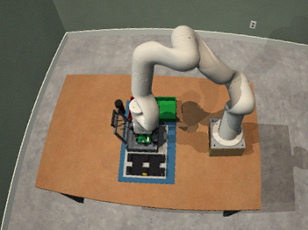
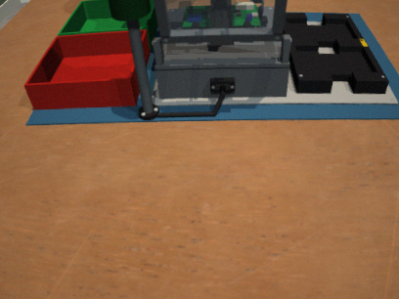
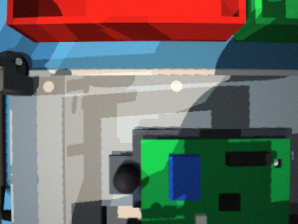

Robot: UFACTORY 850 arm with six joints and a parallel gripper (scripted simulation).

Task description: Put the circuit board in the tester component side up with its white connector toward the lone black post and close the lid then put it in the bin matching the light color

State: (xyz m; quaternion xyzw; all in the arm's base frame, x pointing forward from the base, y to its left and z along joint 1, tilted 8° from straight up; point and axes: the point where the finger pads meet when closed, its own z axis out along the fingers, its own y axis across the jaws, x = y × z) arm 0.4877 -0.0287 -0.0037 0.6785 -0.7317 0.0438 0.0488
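Right now my hand is right at the green circuit board. The rest, counted from my hand: green bin: 19 cm to the right, 12 cm behind, 7 cm below; lid: 12 cm ahead, 10 cm above, 1 cm to the right; red bin: 20 cm to the right, 7 cm below, 3 cm ahead.
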